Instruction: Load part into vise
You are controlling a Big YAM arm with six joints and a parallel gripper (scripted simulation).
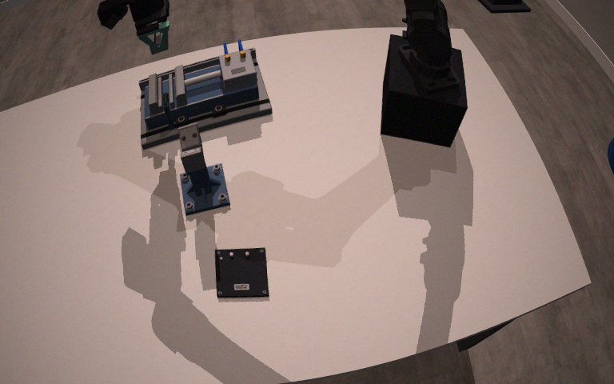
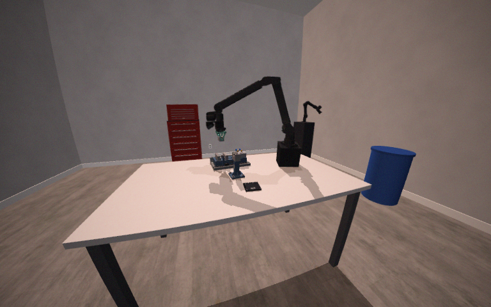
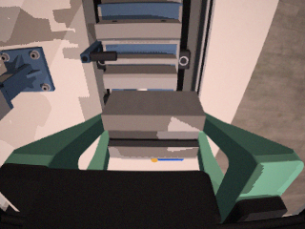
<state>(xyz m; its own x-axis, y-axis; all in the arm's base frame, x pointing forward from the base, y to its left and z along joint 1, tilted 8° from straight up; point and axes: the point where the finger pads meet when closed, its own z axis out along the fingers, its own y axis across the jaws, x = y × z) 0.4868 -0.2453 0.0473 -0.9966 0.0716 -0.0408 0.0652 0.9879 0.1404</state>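
The moving jaw is 14 cm below my hand, 2 cm to the left of it and 2 cm behind it. Also, from my hand: fixed jaw (14 cm below, 4 cm ahead, 2 cm to the left); then dark short rod (12 cm below, 7 cm to the left, 1 cm ahead); then part (1 cm above).
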